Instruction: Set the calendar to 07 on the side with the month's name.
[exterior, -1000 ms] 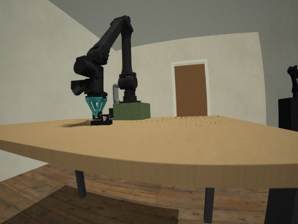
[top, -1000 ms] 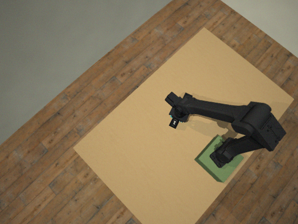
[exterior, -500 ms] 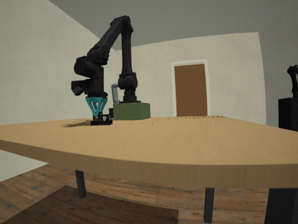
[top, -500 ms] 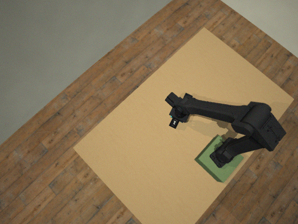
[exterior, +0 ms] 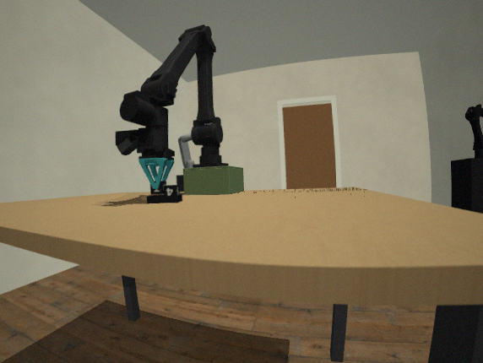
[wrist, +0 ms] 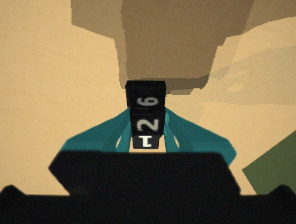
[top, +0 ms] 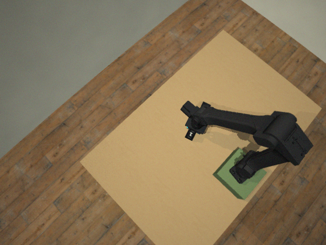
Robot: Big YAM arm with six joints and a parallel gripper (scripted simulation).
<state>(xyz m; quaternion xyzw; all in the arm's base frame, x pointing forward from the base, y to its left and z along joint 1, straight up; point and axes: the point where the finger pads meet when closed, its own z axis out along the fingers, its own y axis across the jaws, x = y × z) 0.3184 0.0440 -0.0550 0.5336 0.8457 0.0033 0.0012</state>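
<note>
The digit cube lies 10 mm below my hand. Also, from my hand: black calendar tray: 10 mm behind, 20 mm to the left, 30 mm below.
</note>
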